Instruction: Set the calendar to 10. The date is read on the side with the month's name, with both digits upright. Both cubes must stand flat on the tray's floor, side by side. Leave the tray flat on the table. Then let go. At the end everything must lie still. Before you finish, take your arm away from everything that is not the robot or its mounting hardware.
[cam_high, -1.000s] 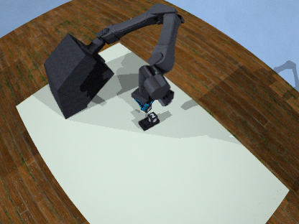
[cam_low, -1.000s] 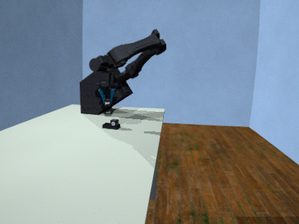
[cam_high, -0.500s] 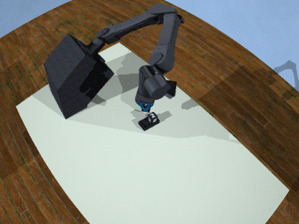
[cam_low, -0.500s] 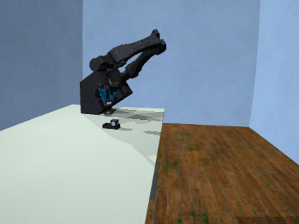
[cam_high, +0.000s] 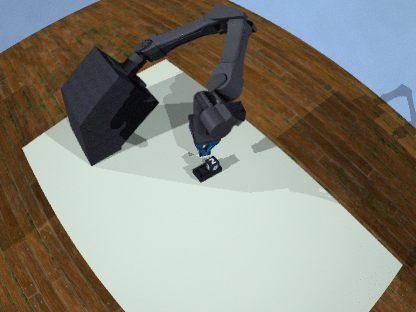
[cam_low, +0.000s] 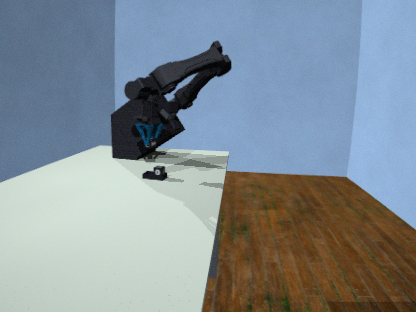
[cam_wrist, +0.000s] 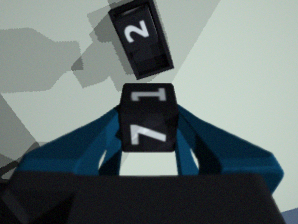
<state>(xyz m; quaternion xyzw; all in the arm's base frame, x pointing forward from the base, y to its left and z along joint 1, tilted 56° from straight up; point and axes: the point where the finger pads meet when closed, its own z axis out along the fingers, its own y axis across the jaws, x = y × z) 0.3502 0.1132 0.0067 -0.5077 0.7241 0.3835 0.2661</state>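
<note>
Now: the black tray 20 mm to the left of my hand and 120 mm below it.
</note>
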